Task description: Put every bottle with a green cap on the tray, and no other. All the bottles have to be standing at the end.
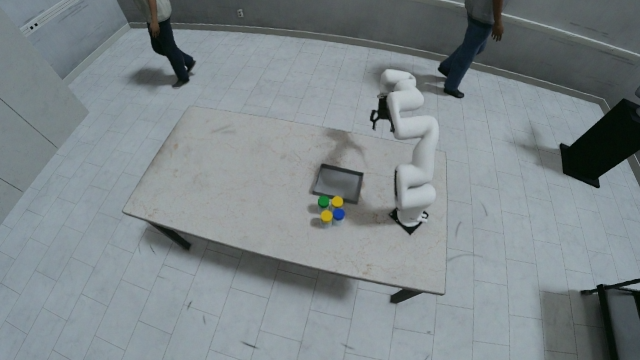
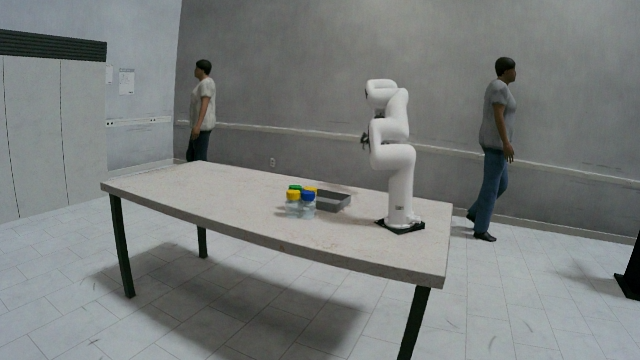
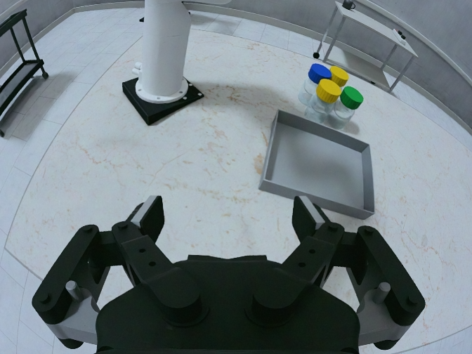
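Note:
A clear bottle with a green cap [image 1: 323,201] [image 2: 295,187] [image 3: 351,98] stands in a tight group with three others, beside the tray's edge. A yellow-capped bottle [image 1: 337,201] [image 2: 310,190] [image 3: 328,91] stands next to it, also close to the tray. A second yellow-capped bottle [image 1: 326,216] [image 2: 293,195] [image 3: 339,76] and a blue-capped bottle [image 1: 338,214] [image 2: 308,196] [image 3: 320,73] stand farther from the tray. All are upright. The grey tray [image 1: 337,199] [image 2: 334,207] [image 3: 320,132] is empty. My gripper [image 1: 382,125] [image 3: 227,209] is open and empty, high above the table.
The white arm's base [image 1: 411,216] [image 2: 399,225] [image 3: 162,92] stands on the table [image 1: 240,175] [image 2: 225,200] [image 3: 200,165], to one side of the tray and bottles. Two people [image 1: 167,40] [image 1: 470,45] [image 2: 201,110] [image 2: 496,145] are beyond the table.

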